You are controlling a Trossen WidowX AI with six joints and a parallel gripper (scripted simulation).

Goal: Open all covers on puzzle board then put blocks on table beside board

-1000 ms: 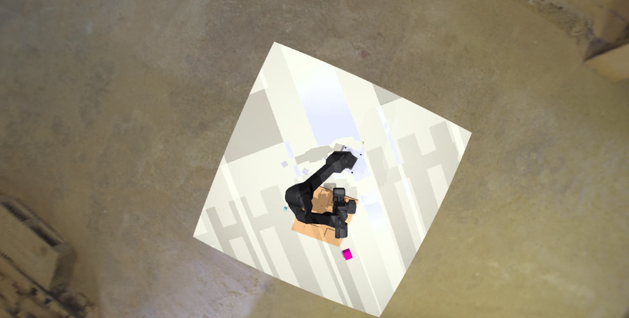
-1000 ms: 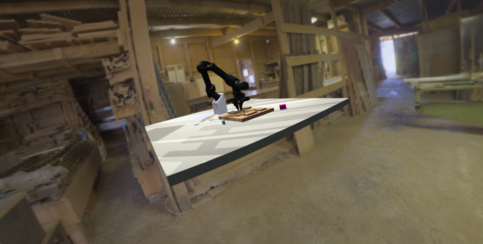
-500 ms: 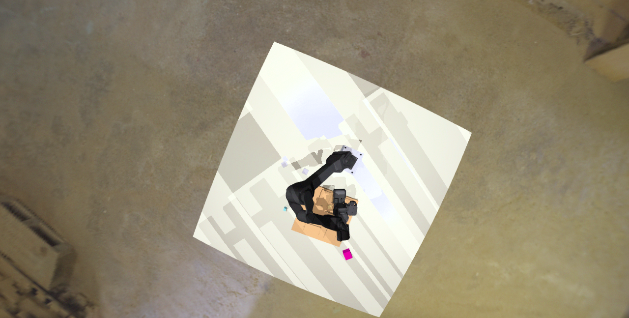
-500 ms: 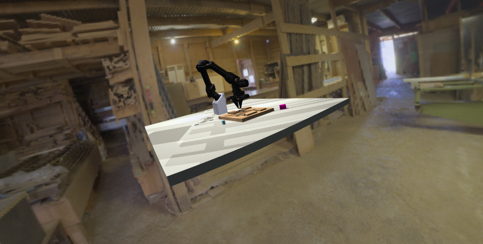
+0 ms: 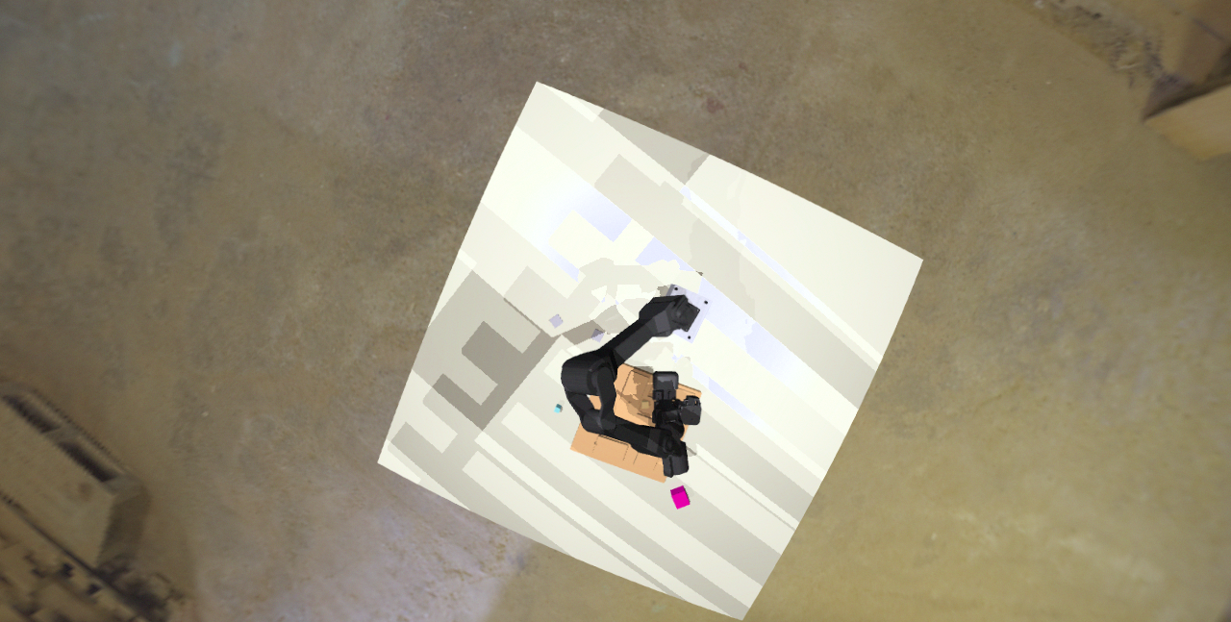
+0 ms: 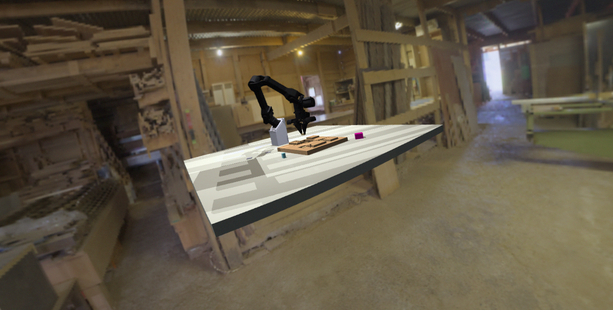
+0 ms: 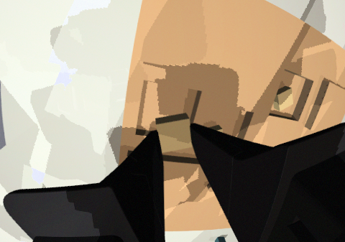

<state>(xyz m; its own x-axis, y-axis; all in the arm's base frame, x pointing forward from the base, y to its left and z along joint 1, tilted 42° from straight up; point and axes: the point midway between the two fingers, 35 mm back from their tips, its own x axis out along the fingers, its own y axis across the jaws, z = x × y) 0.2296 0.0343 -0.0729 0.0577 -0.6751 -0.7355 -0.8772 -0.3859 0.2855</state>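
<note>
My gripper tip is now 110 mm short of the tan wooden puzzle board and 40 mm above it. Also, from my gripper tip: teal block 190 mm ahead, 230 mm to the right, 50 mm below; then magenta block 260 mm ahead, 220 mm to the left, 50 mm below.
</note>
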